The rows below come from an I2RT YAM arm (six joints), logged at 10 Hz.
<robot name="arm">
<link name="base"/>
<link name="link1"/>
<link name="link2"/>
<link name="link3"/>
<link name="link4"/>
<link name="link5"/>
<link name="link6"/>
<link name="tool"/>
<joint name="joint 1" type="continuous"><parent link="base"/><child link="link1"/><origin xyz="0 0 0.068"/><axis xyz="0 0 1"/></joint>
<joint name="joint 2" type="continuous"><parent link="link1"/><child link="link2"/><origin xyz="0.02 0.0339 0.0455"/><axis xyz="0 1 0"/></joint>
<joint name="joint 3" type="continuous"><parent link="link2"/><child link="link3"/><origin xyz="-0.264 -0.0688 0"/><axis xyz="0 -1 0"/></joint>
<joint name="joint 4" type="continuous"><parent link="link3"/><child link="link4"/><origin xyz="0.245 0.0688 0.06"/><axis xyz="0 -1 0"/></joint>
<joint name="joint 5" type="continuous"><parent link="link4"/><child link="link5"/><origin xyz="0.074 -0.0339 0.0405"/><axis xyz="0 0 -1"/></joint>
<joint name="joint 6" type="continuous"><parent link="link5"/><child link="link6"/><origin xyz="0.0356 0 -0.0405"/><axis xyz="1 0 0"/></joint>
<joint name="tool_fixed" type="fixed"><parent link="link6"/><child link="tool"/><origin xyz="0 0 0" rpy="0 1.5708 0"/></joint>
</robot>
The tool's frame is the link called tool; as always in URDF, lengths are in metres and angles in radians. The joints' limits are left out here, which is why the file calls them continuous.
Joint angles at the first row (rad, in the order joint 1, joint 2, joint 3, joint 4, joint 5, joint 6):
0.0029 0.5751 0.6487 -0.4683 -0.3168 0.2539
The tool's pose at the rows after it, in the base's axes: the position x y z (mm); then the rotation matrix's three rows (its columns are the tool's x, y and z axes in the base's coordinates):
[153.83 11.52 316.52], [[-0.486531 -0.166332 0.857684], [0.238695 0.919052 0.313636], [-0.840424 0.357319 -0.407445]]
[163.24 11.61 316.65], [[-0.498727 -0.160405 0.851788], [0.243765 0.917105 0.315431], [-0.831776 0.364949 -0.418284]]
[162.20 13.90 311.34], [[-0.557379 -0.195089 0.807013], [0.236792 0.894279 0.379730], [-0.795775 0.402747 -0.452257]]
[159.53 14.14 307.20], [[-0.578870 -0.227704 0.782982], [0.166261 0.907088 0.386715], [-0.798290 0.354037 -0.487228]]
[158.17 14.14 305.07], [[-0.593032 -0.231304 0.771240], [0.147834 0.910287 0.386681], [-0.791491 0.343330 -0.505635]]
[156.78 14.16 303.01], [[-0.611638 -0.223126 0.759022], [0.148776 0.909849 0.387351], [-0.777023 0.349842 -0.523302]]
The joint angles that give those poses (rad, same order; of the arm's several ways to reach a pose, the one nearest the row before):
0.0029 0.6952 0.7784 -0.5262 -0.3164 0.2554
0.0029 0.7395 0.7918 -0.5083 -0.3183 0.2611
0.0029 0.7490 0.7914 -0.5526 -0.3870 0.2604
0.0028 0.7486 0.7914 -0.5987 -0.3947 0.1829
0.0029 0.7486 0.7914 -0.6224 -0.3946 0.1627
0.0029 0.7487 0.7914 -0.6456 -0.3954 0.1638

